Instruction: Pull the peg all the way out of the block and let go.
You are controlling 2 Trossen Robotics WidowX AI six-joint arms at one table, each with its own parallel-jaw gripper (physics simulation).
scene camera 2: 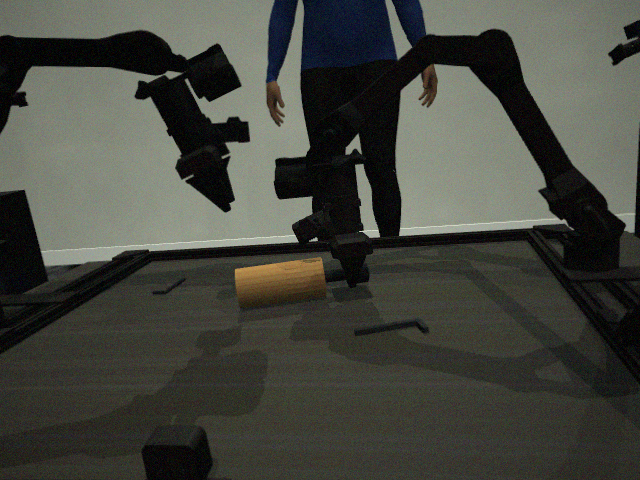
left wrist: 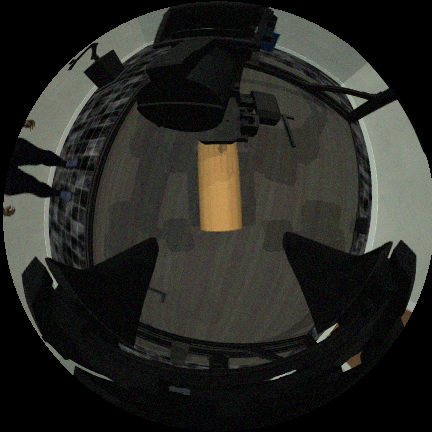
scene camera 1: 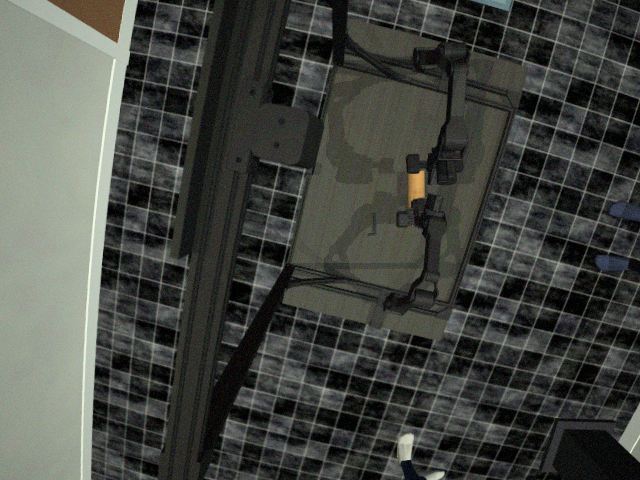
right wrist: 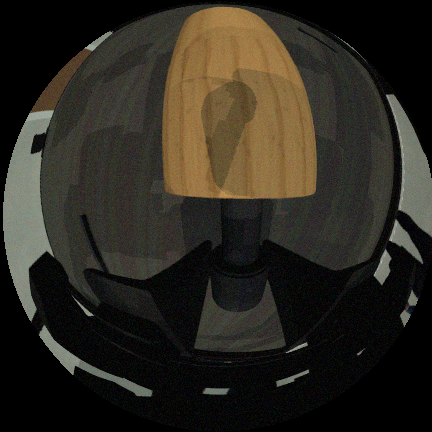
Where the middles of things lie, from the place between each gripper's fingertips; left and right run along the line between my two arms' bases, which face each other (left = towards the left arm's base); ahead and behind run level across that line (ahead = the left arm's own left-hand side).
Labels:
Now: left hand 14 cm above the wooden block [scene camera 2: 303, 279] and 6 cm to the left of it. From my left hand the other things lie so: dark peg [right wrist: 238, 267]: 15 cm to the right, 14 cm below, 2 cm ahead.
Now: the dark peg 30 mm to the left of my right hand and 20 mm above it. The rest, counted from my right hand: wooden block (120 mm to the left, 20 mm behind, 20 mm above).

